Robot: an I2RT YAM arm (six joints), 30 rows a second.
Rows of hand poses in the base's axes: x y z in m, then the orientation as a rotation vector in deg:
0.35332 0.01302 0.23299 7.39 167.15 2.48
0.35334 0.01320 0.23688 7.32 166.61 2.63
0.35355 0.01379 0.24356 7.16 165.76 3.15
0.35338 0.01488 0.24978 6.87 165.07 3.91
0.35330 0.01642 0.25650 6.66 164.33 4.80
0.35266 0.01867 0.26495 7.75 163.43 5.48
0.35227 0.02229 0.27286 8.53 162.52 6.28
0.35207 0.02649 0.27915 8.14 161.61 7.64
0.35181 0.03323 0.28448 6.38 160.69 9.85
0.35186 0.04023 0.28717 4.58 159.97 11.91
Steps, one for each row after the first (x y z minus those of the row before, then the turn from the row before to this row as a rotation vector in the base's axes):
0.00002 0.00018 0.00389 0.08 -0.54 0.04
0.00021 0.00059 0.00668 0.32 -0.86 0.11
-0.00017 0.00109 0.00622 0.48 -0.71 0.23
-0.00008 0.00154 0.00672 0.57 -0.75 0.19
-0.00064 0.00225 0.00845 0.56 -0.83 -0.73
-0.00039 0.00362 0.00791 0.61 -0.85 -0.51
-0.00020 0.00420 0.00629 0.88 -0.93 0.35
-0.00026 0.00674 0.00533 1.33 -1.01 1.39
0.00005 0.00700 0.00269 1.23 -0.78 1.43

